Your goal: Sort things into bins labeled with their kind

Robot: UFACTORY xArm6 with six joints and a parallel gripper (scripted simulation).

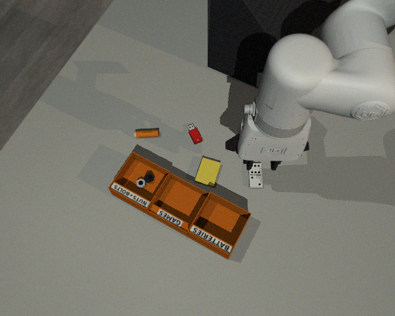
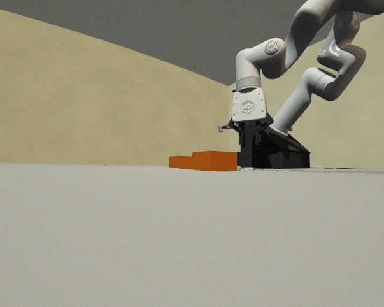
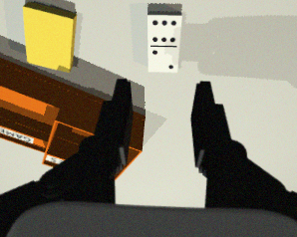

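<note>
Now: hand 8 cm above the white domino. Also, from my hand: black hex nut: 18 cm to the right, 11 cm ahead, 7 cm below; then red USB stick: 15 cm to the right, 9 cm below, 2 cm behind; then yellow block: 8 cm to the right, 8 cm below, 4 cm ahead.
</note>
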